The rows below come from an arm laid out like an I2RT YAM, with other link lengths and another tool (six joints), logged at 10 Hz.
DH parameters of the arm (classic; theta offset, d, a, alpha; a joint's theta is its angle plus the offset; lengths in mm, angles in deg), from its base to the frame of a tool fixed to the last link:
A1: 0 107.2 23.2 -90
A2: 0 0 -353.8 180
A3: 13.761 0 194.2 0
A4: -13.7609 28 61.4 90
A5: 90 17.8 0 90
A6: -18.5 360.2 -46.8 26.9
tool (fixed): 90 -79.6 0 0
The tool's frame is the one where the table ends.
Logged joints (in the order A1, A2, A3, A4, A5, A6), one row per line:
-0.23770 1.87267 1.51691 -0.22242 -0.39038 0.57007
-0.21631 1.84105 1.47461 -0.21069 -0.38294 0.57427
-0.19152 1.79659 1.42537 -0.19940 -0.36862 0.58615
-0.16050 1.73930 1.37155 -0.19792 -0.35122 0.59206
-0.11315 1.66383 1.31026 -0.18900 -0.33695 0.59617
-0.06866 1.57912 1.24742 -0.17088 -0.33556 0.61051
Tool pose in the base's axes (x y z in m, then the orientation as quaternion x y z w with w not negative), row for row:
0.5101 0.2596 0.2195 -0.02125 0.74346 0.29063 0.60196
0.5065 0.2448 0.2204 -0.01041 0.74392 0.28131 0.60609
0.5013 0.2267 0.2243 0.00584 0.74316 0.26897 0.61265
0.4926 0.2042 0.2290 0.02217 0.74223 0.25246 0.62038
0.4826 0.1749 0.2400 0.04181 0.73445 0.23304 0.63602
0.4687 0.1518 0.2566 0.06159 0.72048 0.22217 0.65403
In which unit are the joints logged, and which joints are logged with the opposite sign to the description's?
The joints are logged in radians. Opposite sign: A1.
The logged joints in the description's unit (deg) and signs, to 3 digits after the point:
13.619 107.296 86.913 -12.744 -22.367 32.663
12.394 105.484 84.489 -12.072 -21.941 32.903
10.973 102.937 81.668 -11.425 -21.120 33.584
9.196 99.655 78.584 -11.340 -20.123 33.923
6.483 95.330 75.072 -10.829 -19.306 34.158
3.934 90.477 71.472 -9.791 -19.226 34.980

